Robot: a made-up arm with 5 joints. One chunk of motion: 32 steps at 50 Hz.
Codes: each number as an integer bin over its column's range. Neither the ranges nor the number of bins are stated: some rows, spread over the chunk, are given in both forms.
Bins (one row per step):
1: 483 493 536 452 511 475
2: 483 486 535 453 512 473
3: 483 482 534 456 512 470
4: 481 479 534 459 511 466
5: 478 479 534 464 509 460
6: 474 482 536 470 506 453
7: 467 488 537 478 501 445
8: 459 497 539 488 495 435
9: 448 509 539 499 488 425
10: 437 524 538 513 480 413
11: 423 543 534 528 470 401
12: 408 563 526 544 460 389
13: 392 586 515 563 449 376
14: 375 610 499 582 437 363
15: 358 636 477 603 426 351
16: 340 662 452 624 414 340
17: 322 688 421 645 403 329
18: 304 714 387 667 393 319
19: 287 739 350 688 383 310
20: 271 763 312 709 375 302
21: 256 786 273 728 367 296
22: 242 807 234 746 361 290
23: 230 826 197 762 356 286
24: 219 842 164 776 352 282
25: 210 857 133 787 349 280
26: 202 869 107 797 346 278
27: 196 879 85 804 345 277
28: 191 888 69 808 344 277
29: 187 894 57 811 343 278
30: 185 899 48 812 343 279
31: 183 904 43 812 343 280
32: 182 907 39 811 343 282
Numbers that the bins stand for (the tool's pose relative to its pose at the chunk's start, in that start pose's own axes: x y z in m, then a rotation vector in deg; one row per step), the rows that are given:
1: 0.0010 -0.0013 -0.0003 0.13 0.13 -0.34
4: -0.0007 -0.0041 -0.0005 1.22 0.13 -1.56
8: -0.0195 -0.0005 0.0001 5.72 -1.44 -5.78
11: -0.0501 0.0087 -0.0005 11.92 -3.89 -10.41
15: -0.1054 0.0273 -0.0079 23.56 -8.21 -17.22
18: -0.1513 0.0429 -0.0196 33.49 -11.45 -21.57
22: -0.2041 0.0616 -0.0395 45.75 -14.59 -25.52
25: -0.2313 0.0716 -0.0527 52.11 -15.76 -26.88
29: -0.2509 0.0790 -0.0626 55.83 -16.35 -27.15
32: -0.2551 0.0816 -0.0649 55.83 -16.35 -26.61
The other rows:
2: 0.0010 -0.0027 -0.0004 0.29 0.23 -0.61
3: 0.0010 -0.0035 -0.0005 0.75 0.23 -1.02
5: -0.0033 -0.0041 -0.0005 1.99 -0.07 -2.38
6: -0.0067 -0.0035 -0.0003 2.92 -0.36 -3.33
7: -0.0127 -0.0023 -0.0001 4.16 -0.85 -4.42
9: -0.0288 0.0019 0.0001 7.42 -2.13 -7.14
10: -0.0382 0.0049 0.0000 9.59 -2.91 -8.78
12: -0.0629 0.0127 -0.0016 14.40 -4.87 -12.04
13: -0.0765 0.0173 -0.0030 17.35 -5.95 -13.81
14: -0.0909 0.0221 -0.0051 20.30 -7.13 -15.58
16: -0.1207 0.0325 -0.0112 26.82 -9.39 -18.71
17: -0.1360 0.0377 -0.0152 30.08 -10.47 -20.21
19: -0.1658 0.0479 -0.0245 36.75 -12.43 -22.80
20: -0.1794 0.0528 -0.0294 40.01 -13.21 -23.89
21: -0.1922 0.0574 -0.0345 42.95 -14.00 -24.70
23: -0.2143 0.0654 -0.0444 48.23 -15.08 -26.07
24: -0.2237 0.0686 -0.0487 50.40 -15.47 -26.61
26: -0.2381 0.0740 -0.0561 53.66 -16.06 -27.15
27: -0.2432 0.0760 -0.0589 54.74 -16.16 -27.29
28: -0.2475 0.0778 -0.0610 55.37 -16.25 -27.29
30: -0.2526 0.0800 -0.0638 55.99 -16.35 -27.02
31: -0.2543 0.0810 -0.0644 55.99 -16.35 -26.88

